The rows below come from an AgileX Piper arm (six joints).
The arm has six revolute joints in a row. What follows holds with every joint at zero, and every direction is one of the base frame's. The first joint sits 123 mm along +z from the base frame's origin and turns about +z. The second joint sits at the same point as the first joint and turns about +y. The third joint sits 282.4 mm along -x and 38.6 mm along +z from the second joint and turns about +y. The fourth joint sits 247.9 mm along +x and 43.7 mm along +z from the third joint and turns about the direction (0.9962, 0, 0.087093). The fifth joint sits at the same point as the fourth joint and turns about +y. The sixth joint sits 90.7 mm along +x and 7.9 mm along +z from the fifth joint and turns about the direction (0.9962, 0, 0.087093). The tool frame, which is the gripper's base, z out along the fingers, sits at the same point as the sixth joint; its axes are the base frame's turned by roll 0, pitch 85 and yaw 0 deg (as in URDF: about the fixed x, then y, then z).
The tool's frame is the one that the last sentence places.
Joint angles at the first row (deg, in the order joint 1, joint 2, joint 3, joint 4, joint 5, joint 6):
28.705 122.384 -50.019 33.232 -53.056 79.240
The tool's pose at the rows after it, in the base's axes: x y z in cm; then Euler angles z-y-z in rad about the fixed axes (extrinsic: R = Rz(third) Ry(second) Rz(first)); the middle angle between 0 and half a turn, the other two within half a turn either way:
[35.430 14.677 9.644 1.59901 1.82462 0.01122]
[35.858 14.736 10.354 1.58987 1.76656 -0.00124]
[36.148 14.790 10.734 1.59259 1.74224 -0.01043]
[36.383 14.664 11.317 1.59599 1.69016 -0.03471]
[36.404 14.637 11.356 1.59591 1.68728 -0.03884]
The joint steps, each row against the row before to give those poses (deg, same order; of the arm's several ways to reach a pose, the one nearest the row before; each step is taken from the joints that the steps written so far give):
0.001 0.001 -0.745 0.401 -2.235 -0.745
-0.001 -0.002 -0.916 0.228 -2.635 -0.916
-0.001 0.000 -0.746 0.459 -0.858 -0.345
0.001 0.000 -0.515 0.859 -2.809 -0.286
0.000 0.000 -0.058 0.229 -0.171 -0.114

